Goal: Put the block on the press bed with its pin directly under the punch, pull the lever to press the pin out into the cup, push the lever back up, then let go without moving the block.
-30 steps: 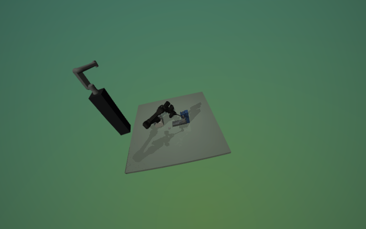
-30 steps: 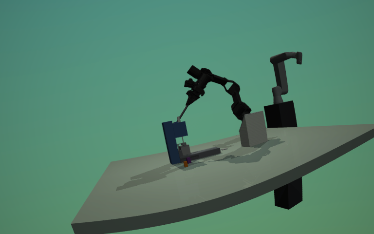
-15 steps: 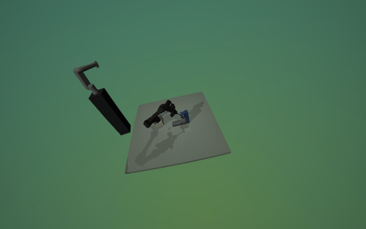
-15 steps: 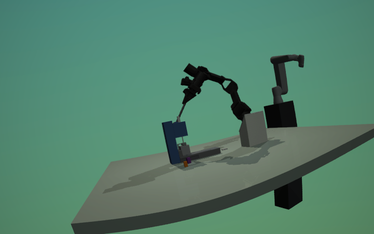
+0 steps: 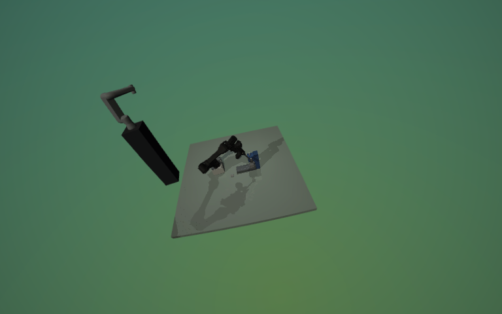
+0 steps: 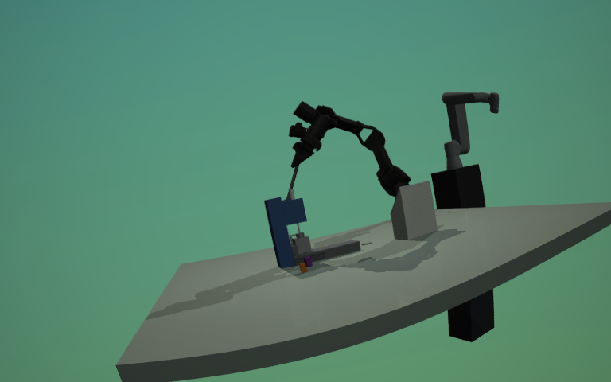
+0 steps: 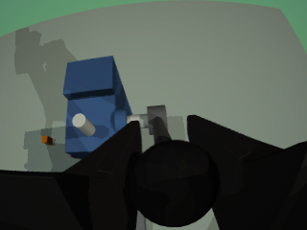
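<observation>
Now: gripper tip 4 cm above the grey lever, 1 cm to the right of it and 1 cm short of it. Also, from my gripper tip: grey punch 16 cm below, 7 cm to the left, 5 cm ahead; then orange cube 29 cm below, 23 cm to the left, 11 cm ahead.
</observation>
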